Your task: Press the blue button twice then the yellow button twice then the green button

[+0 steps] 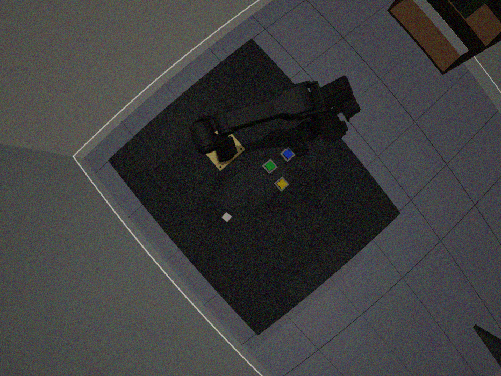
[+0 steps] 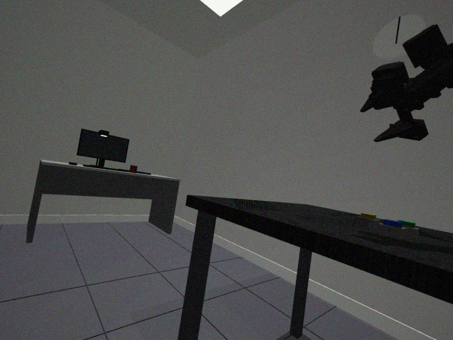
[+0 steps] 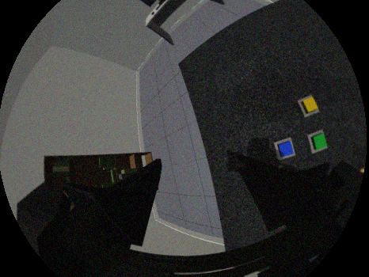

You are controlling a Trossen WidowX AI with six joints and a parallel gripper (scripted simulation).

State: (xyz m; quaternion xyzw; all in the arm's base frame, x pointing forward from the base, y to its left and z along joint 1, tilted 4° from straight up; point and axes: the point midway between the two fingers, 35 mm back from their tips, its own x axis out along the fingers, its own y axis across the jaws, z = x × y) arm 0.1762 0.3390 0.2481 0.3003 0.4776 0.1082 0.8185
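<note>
Now: the blue button 30 mm behind my gripper tip, 130 mm to the right of it and 210 mm below it. The rest, counted from my gripper tip: yellow button (60 mm ahead, 230 mm to the right, 210 mm below); green button (40 mm behind, 230 mm to the right, 210 mm below); small white block (30 mm ahead, 510 mm to the right, 240 mm below).
</note>
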